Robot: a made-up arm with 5 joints.
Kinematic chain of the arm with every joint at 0, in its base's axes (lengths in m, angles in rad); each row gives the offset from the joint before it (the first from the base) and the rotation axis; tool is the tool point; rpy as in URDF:
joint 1: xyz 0 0 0.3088 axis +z
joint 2: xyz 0 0 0 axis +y
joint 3: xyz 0.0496 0 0.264 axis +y
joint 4: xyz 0.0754 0 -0.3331 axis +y
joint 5: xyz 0.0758 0 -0.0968 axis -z
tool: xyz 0 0 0 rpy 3.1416 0 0
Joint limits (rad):
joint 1: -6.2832..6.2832
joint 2: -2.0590..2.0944
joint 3: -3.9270..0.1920
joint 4: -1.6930..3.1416
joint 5: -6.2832..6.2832
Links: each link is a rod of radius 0.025 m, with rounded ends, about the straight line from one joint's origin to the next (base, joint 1, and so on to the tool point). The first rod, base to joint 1, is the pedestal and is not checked.
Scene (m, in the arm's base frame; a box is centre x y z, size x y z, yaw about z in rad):
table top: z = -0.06
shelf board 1: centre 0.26 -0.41 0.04 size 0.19 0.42 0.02 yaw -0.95
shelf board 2: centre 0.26 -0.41 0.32 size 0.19 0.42 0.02 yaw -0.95
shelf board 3: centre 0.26 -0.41 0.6 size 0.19 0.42 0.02 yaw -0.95
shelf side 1: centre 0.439 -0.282 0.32 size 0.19 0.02 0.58 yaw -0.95
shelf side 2: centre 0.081 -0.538 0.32 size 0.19 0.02 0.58 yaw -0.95
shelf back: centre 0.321 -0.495 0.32 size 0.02 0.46 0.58 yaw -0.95
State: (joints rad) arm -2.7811 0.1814 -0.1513 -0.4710 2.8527
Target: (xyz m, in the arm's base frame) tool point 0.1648 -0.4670 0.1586
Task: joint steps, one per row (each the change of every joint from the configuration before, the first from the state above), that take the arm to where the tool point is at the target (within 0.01 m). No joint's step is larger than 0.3 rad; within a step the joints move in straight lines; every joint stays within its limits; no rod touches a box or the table.
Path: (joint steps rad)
1: 0.2381 0.0199 0.0240 0.1110 0.1318
2: 0.2381 0.0199 0.0241 0.1109 0.1318
3: 0.2381 0.0198 0.0240 0.1110 0.1317
4: 0.2381 0.0199 0.0241 0.1110 0.1318
5: 0.1493 0.1026 -0.2316 -0.0768 -0.1318
6: 0.1493 0.1026 -0.2315 -0.0767 -0.1317
7: 0.1493 0.1025 -0.2316 -0.0767 -0.1318
8: 0.1493 0.1026 -0.2315 -0.0768 -0.1318

